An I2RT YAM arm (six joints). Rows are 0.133 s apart.
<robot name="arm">
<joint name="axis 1" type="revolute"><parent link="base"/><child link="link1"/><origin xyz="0.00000 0.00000 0.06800"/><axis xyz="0 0 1"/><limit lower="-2.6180" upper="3.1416"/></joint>
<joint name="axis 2" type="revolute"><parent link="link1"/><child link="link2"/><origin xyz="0.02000 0.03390 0.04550"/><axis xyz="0 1 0"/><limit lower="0.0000" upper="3.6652"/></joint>
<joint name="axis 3" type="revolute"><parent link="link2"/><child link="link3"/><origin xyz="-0.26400 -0.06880 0.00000"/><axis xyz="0 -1 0"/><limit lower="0.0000" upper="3.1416"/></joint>
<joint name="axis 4" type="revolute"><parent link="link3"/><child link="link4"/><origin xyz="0.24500 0.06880 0.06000"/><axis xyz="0 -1 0"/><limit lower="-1.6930" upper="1.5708"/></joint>
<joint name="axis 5" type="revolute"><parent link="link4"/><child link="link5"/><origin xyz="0.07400 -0.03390 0.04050"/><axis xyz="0 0 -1"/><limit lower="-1.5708" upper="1.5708"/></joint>
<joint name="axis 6" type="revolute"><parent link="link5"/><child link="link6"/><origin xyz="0.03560 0.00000 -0.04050"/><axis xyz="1 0 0"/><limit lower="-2.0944" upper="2.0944"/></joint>
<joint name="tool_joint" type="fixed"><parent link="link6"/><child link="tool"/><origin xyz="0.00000 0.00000 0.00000" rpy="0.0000 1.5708 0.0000"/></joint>
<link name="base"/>
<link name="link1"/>
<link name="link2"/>
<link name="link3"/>
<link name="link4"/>
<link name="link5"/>
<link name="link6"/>
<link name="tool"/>
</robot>
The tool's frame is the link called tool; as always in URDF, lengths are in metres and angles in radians.
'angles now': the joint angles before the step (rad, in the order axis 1, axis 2, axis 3, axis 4, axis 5, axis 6). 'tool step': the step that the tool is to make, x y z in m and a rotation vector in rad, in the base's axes. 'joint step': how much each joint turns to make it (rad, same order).
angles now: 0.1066, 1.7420, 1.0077, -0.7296, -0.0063, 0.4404
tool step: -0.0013, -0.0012, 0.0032, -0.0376, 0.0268, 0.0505
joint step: 0.0000, 0.0001, 0.0158, -0.0459, 0.0298, -0.0534
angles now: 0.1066, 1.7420, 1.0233, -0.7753, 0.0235, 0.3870
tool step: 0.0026, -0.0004, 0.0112, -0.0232, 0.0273, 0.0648
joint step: -0.0003, 0.0000, 0.0502, -0.0777, 0.0160, -0.0663
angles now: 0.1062, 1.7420, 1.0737, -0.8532, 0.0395, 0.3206
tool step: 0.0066, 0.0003, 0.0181, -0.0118, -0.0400, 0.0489
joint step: 0.0001, -0.0187, 0.0541, -0.0320, 0.0125, -0.0498
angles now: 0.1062, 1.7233, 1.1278, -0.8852, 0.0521, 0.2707
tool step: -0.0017, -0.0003, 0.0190, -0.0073, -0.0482, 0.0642
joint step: 0.0002, -0.0488, 0.0210, -0.0191, 0.0049, -0.0651
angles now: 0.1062, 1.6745, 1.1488, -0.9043, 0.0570, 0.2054
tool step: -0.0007, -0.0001, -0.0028, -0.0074, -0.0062, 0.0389
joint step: 0.0002, -0.0024, -0.0148, 0.0201, 0.0024, -0.0395
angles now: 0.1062, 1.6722, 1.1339, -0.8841, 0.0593, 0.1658
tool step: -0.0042, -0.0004, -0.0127, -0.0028, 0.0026, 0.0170
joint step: 0.0002, 0.0009, -0.0520, 0.0510, 0.0000, -0.0171
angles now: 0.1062, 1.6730, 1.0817, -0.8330, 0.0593, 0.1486
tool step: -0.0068, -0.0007, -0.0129, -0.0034, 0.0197, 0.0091
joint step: 0.0001, 0.0010, -0.0527, 0.0343, 0.0001, -0.0091
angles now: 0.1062, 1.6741, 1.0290, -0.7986, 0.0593, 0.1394
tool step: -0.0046, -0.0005, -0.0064, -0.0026, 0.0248, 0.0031
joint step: -0.0001, 0.0028, -0.0233, 0.0013, -0.0004, -0.0032
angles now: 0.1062, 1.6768, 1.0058, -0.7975, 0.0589, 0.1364
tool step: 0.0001, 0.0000, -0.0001, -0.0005, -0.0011, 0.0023
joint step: 0.0000, 0.0001, -0.0004, 0.0017, 0.0004, -0.0023
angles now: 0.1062, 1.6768, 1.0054, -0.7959, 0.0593, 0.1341
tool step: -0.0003, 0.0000, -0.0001, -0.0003, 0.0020, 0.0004
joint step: 0.0001, -0.0002, -0.0005, -0.0016, 0.0001, -0.0003
